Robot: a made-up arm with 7 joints. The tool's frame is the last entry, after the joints.
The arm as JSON. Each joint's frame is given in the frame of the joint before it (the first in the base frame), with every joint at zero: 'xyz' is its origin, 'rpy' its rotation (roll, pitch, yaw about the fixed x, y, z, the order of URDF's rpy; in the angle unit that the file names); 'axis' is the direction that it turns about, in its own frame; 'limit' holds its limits. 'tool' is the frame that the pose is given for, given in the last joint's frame.
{
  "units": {
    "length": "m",
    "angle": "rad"
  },
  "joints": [
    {
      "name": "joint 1",
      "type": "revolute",
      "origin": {
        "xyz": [
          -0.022,
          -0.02,
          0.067
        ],
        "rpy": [
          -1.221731,
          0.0,
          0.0
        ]
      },
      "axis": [
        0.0,
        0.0,
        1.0
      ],
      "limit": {
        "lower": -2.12,
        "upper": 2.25
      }
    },
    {
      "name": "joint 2",
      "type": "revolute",
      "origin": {
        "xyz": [
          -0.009,
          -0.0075,
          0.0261
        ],
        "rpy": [
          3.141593,
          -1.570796,
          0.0
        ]
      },
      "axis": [
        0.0,
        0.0,
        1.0
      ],
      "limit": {
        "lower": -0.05,
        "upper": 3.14
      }
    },
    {
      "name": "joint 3",
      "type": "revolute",
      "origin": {
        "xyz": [
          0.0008,
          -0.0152,
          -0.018
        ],
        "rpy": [
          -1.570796,
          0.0,
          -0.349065
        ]
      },
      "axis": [
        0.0,
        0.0,
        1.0
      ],
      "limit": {
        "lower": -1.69,
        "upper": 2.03
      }
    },
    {
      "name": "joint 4",
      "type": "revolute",
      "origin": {
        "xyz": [
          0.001,
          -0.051,
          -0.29
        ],
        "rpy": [
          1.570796,
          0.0,
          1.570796
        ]
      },
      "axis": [
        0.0,
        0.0,
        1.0
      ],
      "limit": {
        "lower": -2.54,
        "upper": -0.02
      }
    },
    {
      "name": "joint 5",
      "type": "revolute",
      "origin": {
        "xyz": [
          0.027,
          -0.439,
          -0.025
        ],
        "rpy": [
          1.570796,
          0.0,
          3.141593
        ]
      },
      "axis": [
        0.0,
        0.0,
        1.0
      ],
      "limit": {
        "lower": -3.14,
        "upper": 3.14
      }
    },
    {
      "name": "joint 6",
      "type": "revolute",
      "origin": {
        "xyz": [
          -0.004,
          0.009,
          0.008
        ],
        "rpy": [
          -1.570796,
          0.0,
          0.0
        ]
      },
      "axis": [
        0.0,
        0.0,
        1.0
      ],
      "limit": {
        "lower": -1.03,
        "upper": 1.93
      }
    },
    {
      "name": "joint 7",
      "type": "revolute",
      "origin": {
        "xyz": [
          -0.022,
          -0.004,
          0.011
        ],
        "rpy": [
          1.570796,
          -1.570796,
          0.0
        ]
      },
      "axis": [
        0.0,
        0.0,
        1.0
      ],
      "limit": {
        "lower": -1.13,
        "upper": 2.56
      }
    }
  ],
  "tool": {
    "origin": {
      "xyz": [
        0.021,
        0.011,
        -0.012
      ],
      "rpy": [
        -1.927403,
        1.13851,
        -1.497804
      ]
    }
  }
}
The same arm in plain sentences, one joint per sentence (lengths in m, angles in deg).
The arm has seven revolute joints in a row. What follows holds with every joint at zero, and every direction is one of the base frame's.
Joint 1 lies 0.0220 m along -x and 0.0200 m along -y and 0.0670 m along +z from the base frame's origin and rotates about the direction (0, 0.9397, 0.342), from -121.47 to 128.92 deg.
Joint 2 lies 0.0090 m along -x and 0.0220 m along +y and 0.0160 m along +z from joint 1 and rotates about +x, from -2.86 to 179.91 deg.
Joint 3 lies 0.0180 m along -x and 0.0060 m along +y and 0.0140 m along -z from joint 2 and rotates about +z, from -96.83 to 116.31 deg.
Joint 4 lies 0.0510 m along +x and 0.0010 m along +y and 0.2900 m along -z from joint 3 and rotates about +y, from -145.53 to -1.15 deg.
Joint 5 lies 0.0270 m along -x and 0.0250 m along -y and 0.4390 m along -z from joint 4 and rotates about +z, from -179.91 to 179.91 deg.
Joint 6 lies 0.0040 m along -x and 0.0090 m along +y and 0.0080 m along +z from joint 5 and rotates about +y, from -59.01 to 110.58 deg.
Joint 7 lies 0.0220 m along -x and 0.0110 m along +y and 0.0040 m along +z from joint 6 and rotates about +z, from -64.74 to 146.68 deg.
The tool frame, which is the frame that the pose is given for, lies 0.0110 m along -x and 0.0210 m along +y and 0.0120 m along -z from joint 7; its axes are the base frame's turned by roll -110.43, pitch 65.23 and yaw 4.18 deg (as in URDF: about the fixed x, then y, then z).

